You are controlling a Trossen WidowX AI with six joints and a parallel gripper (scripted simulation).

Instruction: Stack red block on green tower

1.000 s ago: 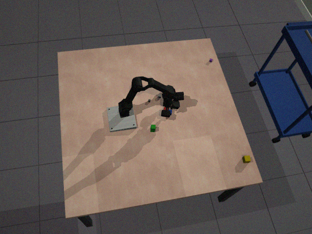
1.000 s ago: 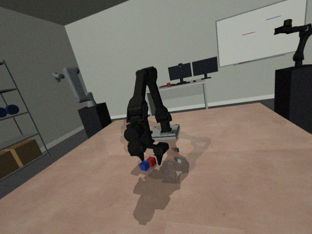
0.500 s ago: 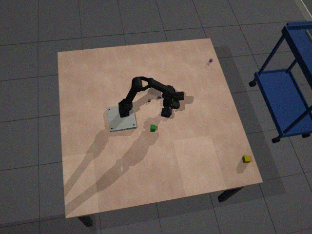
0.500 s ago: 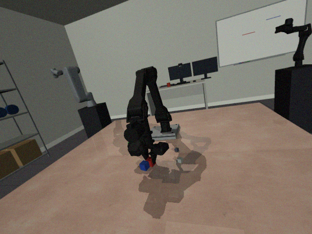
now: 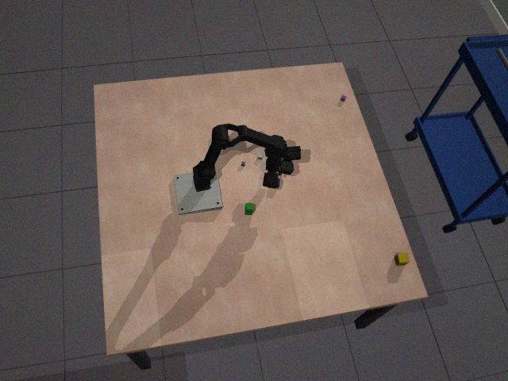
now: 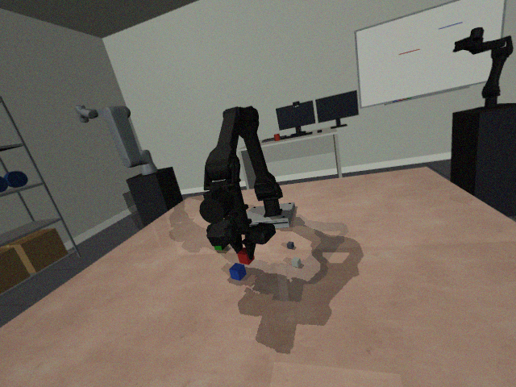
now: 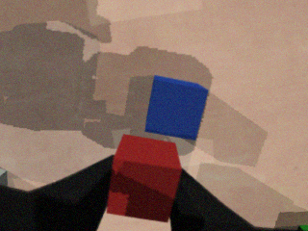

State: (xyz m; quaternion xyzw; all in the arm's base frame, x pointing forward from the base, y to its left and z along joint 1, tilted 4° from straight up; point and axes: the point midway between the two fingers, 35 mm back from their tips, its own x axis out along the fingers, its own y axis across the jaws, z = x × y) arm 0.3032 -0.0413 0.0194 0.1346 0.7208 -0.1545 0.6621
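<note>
My gripper tip is 3 cm short of the blue cube, 2 cm to the left of it and 2 cm above it. The rest, counted from my gripper tip: red block: 1 cm above; then purple cube: 51 cm ahead, 37 cm to the left, 3 cm below; then small dark cube: 11 cm to the left, 9 cm behind, 3 cm below.
</note>
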